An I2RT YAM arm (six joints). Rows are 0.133 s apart.
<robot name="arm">
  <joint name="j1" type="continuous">
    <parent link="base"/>
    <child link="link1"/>
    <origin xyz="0 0 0.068" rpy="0 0 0"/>
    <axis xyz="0 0 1"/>
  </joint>
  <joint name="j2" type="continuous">
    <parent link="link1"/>
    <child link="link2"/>
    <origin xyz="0.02 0.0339 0.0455" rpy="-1.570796 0 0"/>
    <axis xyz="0 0 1"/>
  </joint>
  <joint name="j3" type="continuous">
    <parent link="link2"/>
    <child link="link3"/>
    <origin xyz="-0.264 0 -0.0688" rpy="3.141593 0 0"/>
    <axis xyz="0 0 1"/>
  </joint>
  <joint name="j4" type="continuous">
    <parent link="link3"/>
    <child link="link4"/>
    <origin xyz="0.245 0.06 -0.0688" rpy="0 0 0"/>
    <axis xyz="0 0 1"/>
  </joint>
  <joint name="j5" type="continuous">
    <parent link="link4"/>
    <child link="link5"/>
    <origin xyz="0.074 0.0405 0.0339" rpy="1.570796 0 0"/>
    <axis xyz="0 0 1"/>
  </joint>
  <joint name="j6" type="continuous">
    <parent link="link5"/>
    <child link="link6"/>
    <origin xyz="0.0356 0 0.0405" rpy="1.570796 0 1.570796"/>
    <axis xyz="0 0 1"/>
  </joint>
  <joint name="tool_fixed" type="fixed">
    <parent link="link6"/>
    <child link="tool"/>
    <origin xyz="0 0 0" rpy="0 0 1.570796"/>
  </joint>
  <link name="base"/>
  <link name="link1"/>
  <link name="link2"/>
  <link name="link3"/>
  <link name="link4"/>
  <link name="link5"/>
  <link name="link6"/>
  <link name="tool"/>
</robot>
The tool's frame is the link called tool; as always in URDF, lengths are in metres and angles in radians. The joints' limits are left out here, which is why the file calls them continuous.
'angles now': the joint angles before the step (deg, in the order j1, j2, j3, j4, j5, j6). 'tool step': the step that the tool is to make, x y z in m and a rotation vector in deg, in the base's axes. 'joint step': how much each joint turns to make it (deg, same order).
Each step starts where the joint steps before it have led.
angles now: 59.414, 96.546, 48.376, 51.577, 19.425, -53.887
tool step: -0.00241, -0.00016, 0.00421, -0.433, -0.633, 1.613
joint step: 0.176, -0.869, 0.071, -0.763, -1.481, -0.714
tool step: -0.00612, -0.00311, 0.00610, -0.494, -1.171, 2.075
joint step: 0.428, -1.943, -0.759, -0.669, -1.728, -1.200
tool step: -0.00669, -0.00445, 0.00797, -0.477, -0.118, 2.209
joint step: 0.404, -2.701, -0.578, -2.420, -1.824, -0.222
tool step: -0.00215, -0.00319, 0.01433, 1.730, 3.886, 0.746
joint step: -0.003, -2.867, 1.566, -5.921, -0.523, 4.401
